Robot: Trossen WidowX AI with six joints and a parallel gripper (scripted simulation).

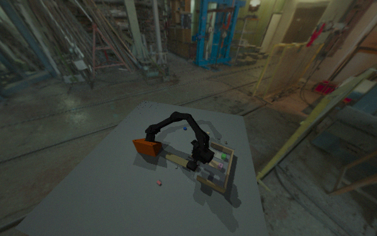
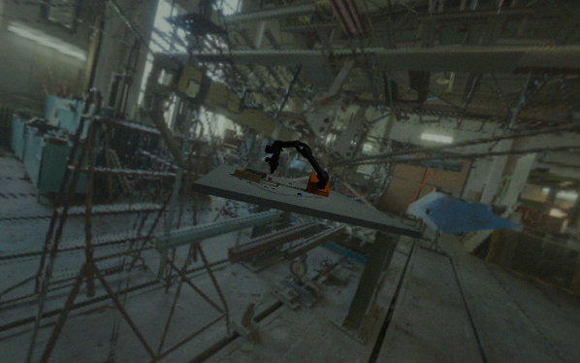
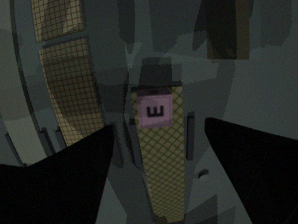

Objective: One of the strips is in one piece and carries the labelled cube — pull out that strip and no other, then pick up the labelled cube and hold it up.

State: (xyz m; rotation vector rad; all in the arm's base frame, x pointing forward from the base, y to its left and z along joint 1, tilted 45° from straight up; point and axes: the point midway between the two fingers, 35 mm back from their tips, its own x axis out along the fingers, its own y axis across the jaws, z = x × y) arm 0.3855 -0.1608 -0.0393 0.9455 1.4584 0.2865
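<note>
Now: the mesh strip 11 cm behind my gripper tip, 3 cm to the left of it and 6 cm below it. From my gripper tip the other things lie so: blue piece 13 cm behind, 39 cm to the left, 6 cm below; then pink block 24 cm behind, 14 cm to the right, 6 cm below.
</note>
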